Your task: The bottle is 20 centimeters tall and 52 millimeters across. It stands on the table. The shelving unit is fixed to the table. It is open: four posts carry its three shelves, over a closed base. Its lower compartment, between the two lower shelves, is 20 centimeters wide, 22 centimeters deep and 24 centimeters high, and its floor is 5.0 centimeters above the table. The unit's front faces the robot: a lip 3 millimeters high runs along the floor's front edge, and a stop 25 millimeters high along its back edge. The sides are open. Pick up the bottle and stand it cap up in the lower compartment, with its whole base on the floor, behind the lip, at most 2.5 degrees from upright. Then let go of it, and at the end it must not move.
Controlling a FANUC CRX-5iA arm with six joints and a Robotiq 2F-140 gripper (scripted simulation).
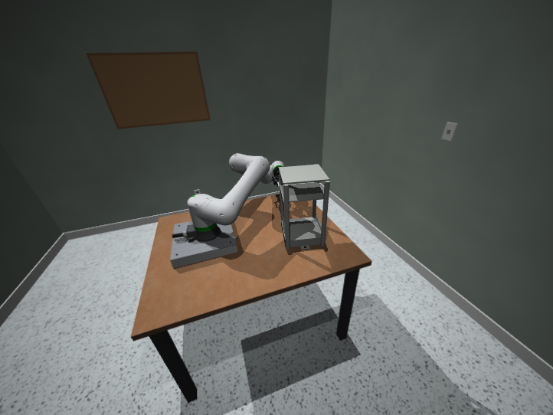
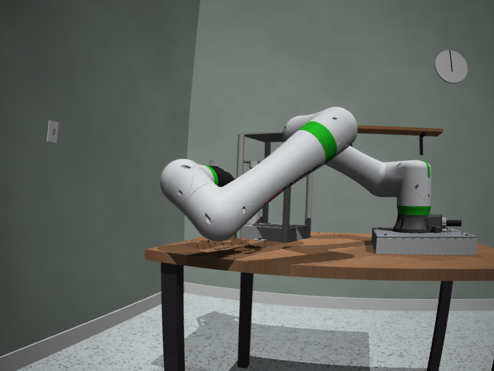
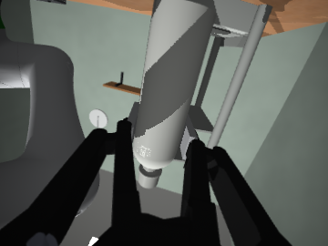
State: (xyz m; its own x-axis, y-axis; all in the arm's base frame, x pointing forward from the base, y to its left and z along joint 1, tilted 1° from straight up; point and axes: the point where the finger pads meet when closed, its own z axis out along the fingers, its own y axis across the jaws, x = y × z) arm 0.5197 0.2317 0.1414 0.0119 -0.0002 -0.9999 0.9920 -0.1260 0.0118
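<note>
The shelving unit is 3 cm ahead of my hand, 32 cm to the right of it and 1 cm above it. Also, from my hand: bottle (1 cm above).
</note>
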